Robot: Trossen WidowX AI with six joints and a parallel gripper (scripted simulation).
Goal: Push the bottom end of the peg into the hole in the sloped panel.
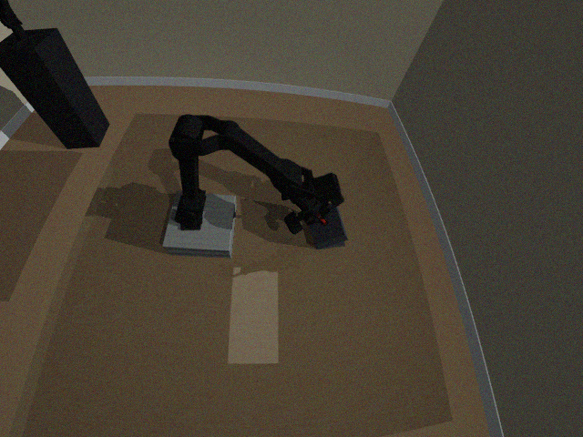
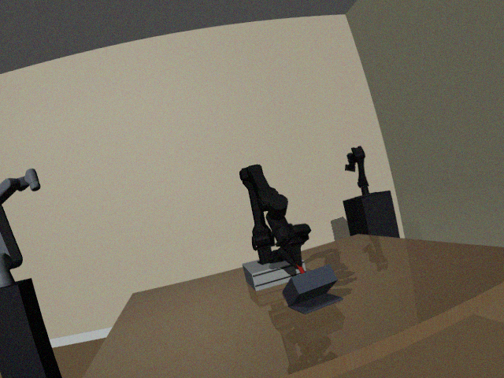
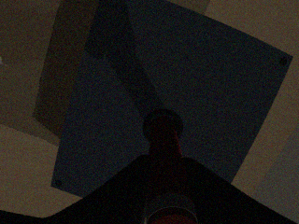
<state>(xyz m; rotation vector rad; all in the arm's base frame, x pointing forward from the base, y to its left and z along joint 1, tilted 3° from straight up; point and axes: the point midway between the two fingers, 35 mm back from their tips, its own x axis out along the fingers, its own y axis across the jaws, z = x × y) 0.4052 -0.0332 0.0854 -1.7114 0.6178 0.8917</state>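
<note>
The sloped panel is 60 mm below my gripper tip and 30 mm ahead of it. The rest, counted from my gripper tip: red round peg 10 mm behind, 10 mm above.
</note>
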